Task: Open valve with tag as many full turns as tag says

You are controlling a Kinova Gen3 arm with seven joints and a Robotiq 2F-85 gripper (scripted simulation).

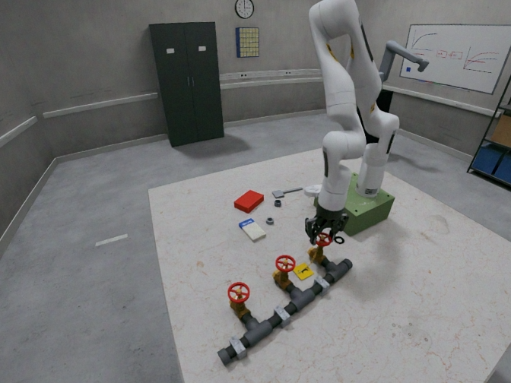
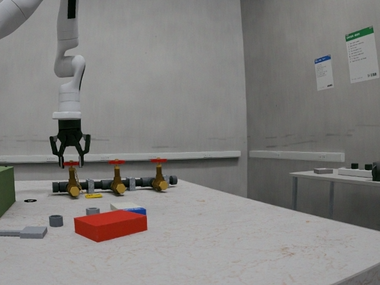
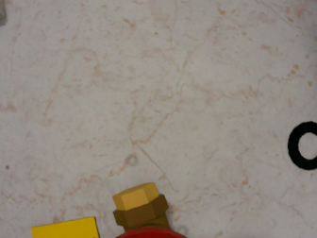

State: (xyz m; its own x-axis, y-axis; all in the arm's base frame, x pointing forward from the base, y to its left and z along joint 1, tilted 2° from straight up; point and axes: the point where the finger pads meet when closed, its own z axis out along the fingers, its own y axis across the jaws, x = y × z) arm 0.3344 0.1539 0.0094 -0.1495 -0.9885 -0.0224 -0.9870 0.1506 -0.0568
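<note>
Right now the yellow tag is 80 mm ahead of my hand, 20 mm to the left of it and 110 mm below it. Round my hand: red block 100 mm ahead, 410 mm to the right, 90 mm below; then white-and-blue box 150 mm ahead, 230 mm to the right, 100 mm below; then grey flat tool 90 mm behind, 420 mm to the right, 100 mm below.
</note>
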